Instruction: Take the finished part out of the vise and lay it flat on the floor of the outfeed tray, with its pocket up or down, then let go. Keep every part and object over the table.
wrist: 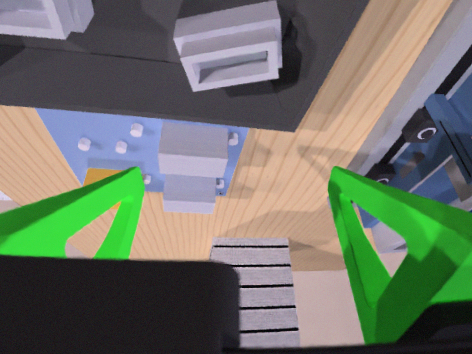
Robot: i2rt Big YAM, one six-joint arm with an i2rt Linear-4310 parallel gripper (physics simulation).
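Places are measured from the arm's base along level axes (x ahead, y left, z up), in centimetres.
Where they show: gripper, fingertip midpoint: (236, 177).
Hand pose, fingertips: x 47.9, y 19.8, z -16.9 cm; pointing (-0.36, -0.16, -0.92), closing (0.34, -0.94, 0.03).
Observation:
After its pixels a point has its place.
A light grey stepped part (230, 29) @(x 51.0, y 21.0, z -24.3 cm) with a rectangular pocket is on the dark outfeed tray (125, 85) @(x 44.8, y 26.5, z -24.8 cm) in the upper middle of the wrist view. Its pocket opening shows towards the camera. A dark shadow lies along its right side. My gripper (236, 177) @(x 47.9, y 19.8, z -16.9 cm) is open, with its green fingers wide apart and nothing between them. The part is beyond the fingertips, apart from both. Its underside is hidden, so I cannot tell whether it lies fully flat. I cannot clearly make out the vise.
Another light grey part (65, 17) @(x 49.6, y 29.3, z -23.6 cm) is at the upper left. A blue plate (65, 125) @(x 36.6, y 32.3, z -26.8 cm) bears white pegs and a grey block (194, 149) @(x 40.1, y 20.6, z -24.0 cm). A yellow-orange piece (100, 176) @(x 29.6, y 29.5, z -25.8 cm) is beside the left finger. A grey slatted strip (265, 295) @(x 8.6, y -0.3, z -15.9 cm) is below. Blue and black machinery (420, 127) @(x 48.7, y 3.3, z -24.1 cm) stands at the right.

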